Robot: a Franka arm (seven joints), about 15 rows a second.
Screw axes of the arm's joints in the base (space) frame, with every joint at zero. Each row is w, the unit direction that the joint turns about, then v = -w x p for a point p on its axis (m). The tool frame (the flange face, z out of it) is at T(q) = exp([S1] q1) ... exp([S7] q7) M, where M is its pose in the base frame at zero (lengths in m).
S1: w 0 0 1 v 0 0 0
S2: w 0 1 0 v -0.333 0 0
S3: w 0 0 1 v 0 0 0
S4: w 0 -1 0 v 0.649 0 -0.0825
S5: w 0 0 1 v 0 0 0
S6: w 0 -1 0 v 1.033 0 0
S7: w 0 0 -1 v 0 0.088 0
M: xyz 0.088 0 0.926 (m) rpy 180 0 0 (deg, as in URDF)
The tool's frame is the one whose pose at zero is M.
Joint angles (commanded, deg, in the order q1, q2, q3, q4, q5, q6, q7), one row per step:
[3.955 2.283 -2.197 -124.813 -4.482 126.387 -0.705]
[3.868 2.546 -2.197 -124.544 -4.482 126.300 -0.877]
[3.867 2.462 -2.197 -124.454 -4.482 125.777 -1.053]
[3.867 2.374 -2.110 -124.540 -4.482 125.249 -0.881]
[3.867 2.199 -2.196 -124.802 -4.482 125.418 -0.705]
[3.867 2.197 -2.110 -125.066 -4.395 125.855 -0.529]
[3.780 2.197 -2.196 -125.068 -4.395 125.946 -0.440]
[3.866 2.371 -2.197 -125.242 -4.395 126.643 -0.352]
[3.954 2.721 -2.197 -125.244 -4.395 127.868 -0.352]
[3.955 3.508 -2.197 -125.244 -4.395 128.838 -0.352]
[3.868 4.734 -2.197 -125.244 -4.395 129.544 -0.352]
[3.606 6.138 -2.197 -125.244 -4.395 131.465 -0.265]
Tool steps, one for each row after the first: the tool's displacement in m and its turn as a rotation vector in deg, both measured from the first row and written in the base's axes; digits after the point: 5 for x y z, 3 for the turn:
[0.00132 -0.00078 -0.00052 -0.015 0.091 0.080]
[0.00071 -0.00091 0.00018 -0.044 0.449 0.221]
[-0.00078 -0.00024 -0.00044 -0.080 0.962 0.102]
[-0.00181 -0.00105 -0.00057 -0.068 0.869 -0.149]
[-0.00228 -0.00013 -0.00195 0.027 0.687 -0.263]
[-0.00207 -0.00173 -0.00183 0.030 0.593 -0.519]
[-0.00151 -0.00078 -0.00375 0.066 0.241 -0.479]
[0.00096 0.00035 -0.00519 0.139 -0.626 -0.314]
[0.00318 0.00062 -0.01112 0.162 -0.806 -0.252]
[0.00499 0.00000 -0.02163 0.132 -0.286 -0.296]
[0.00892 -0.00201 -0.03204 0.189 -0.802 -0.526]

